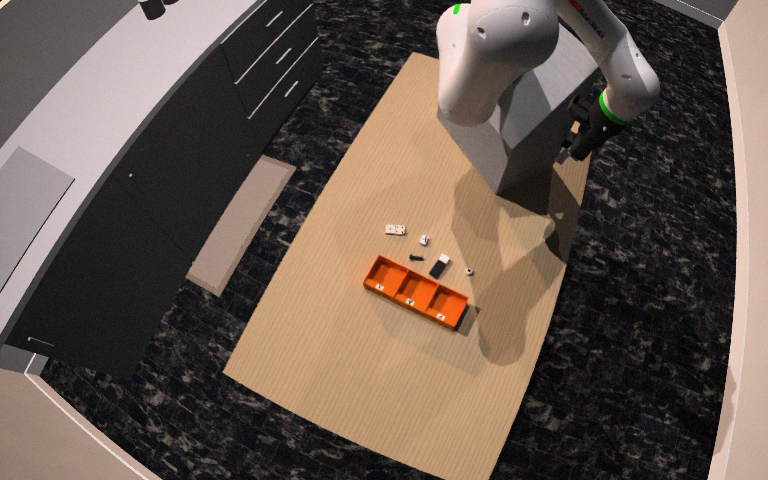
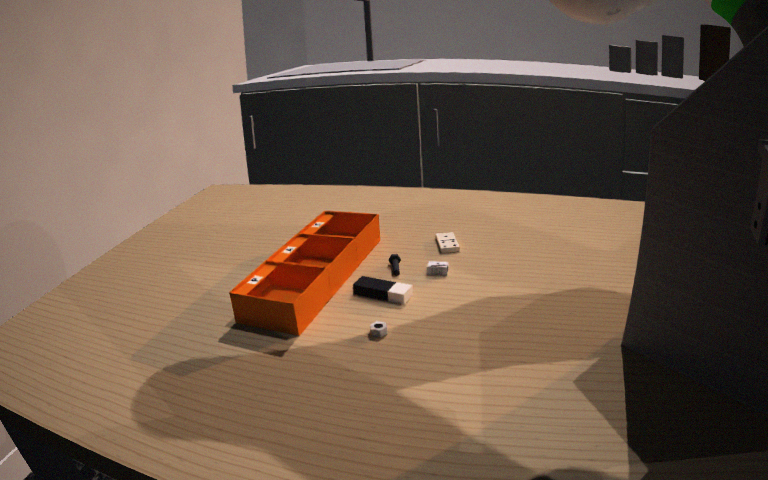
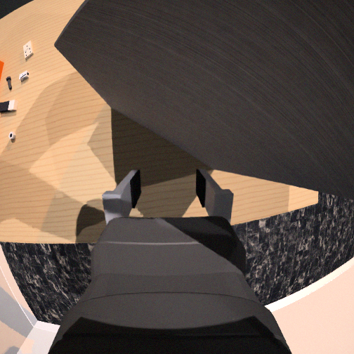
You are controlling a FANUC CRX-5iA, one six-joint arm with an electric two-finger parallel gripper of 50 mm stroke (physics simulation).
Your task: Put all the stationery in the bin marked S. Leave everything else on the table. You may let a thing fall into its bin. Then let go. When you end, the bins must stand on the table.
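Places are measured from the arm's base along level axes (x ahead, y left, z up), in metres.
Where they show: gripper, fingertip midpoint: [image 1: 561, 154].
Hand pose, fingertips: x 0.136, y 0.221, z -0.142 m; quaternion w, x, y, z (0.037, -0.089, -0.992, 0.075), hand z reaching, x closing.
After its pixels a point has its place.
A black-and-white eraser [image 1: 439, 266] {y -0.010, x 0.485, z -0.312 m} [image 2: 376, 289] {y -0.001, x 0.486, z -0.312 m} [image 3: 7, 106] lies on the table beside the orange bins. A small silver-white block [image 1: 424, 240] {y -0.070, x 0.428, z -0.313 m} [image 2: 437, 268] {y -0.065, x 0.424, z -0.316 m} [image 3: 24, 76], which looks like a pencil sharpener, lies near it. The orange bins [image 1: 424, 308] {y -0.010, x 0.612, z -0.289 m} [image 2: 339, 266] {y -0.027, x 0.535, z -0.299 m} [image 3: 1, 72] stand upright in a joined row of three; the compartments that show look empty. Their labels are too small to read. My gripper [image 1: 566, 150] {y 0.221, x 0.136, z -0.142 m} [image 3: 167, 180] is open and empty, high beside the pedestal, far from the eraser and the block.
A black bolt [image 1: 416, 257] {y -0.075, x 0.479, z -0.316 m} [image 2: 395, 264] {y -0.071, x 0.477, z -0.315 m} [image 3: 9, 82], a hex nut [image 1: 468, 271] {y 0.066, x 0.471, z -0.317 m} [image 2: 378, 329] {y 0.074, x 0.468, z -0.316 m} [image 3: 12, 136] and a white domino [image 1: 395, 229] {y -0.153, x 0.421, z -0.317 m} [image 2: 447, 242] {y -0.146, x 0.420, z -0.318 m} [image 3: 28, 50] lie near the bins. The robot's large pedestal [image 2: 702, 226] {y 0.124, x 0.167, z -0.175 m} [image 3: 210, 80] stands between my gripper and part of the table.
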